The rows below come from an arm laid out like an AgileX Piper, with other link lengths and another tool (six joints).
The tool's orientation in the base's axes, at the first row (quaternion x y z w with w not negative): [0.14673 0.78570 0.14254 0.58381]
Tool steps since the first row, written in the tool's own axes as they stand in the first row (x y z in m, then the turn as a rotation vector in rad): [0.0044 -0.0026 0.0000 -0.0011 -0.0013 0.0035]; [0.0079 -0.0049 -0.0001 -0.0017 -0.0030 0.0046]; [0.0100 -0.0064 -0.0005 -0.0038 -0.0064 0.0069]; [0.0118 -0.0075 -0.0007 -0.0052 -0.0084 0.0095]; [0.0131 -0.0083 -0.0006 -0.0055 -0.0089 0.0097]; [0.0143 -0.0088 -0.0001 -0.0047 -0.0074 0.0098]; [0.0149 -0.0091 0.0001 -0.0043 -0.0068 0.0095]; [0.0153 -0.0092 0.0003 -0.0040 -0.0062 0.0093]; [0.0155 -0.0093 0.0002 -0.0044 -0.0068 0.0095]
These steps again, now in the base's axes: [-0.0014 -0.0006 -0.0049 0.0036 -0.0014 -0.0005]; [-0.0026 -0.0014 -0.0088 0.0047 -0.0032 -0.0010]; [-0.0036 -0.0019 -0.0111 0.0073 -0.0070 -0.0011]; [-0.0044 -0.0022 -0.0131 0.0100 -0.0093 -0.0014]; [-0.0047 -0.0024 -0.0146 0.0102 -0.0098 -0.0014]; [-0.0046 -0.0024 -0.0160 0.0102 -0.0081 -0.0015]; [-0.0046 -0.0024 -0.0167 0.0099 -0.0074 -0.0016]; [-0.0045 -0.0023 -0.0171 0.0096 -0.0068 -0.0015]; [-0.0047 -0.0024 -0.0173 0.0099 -0.0075 -0.0015]
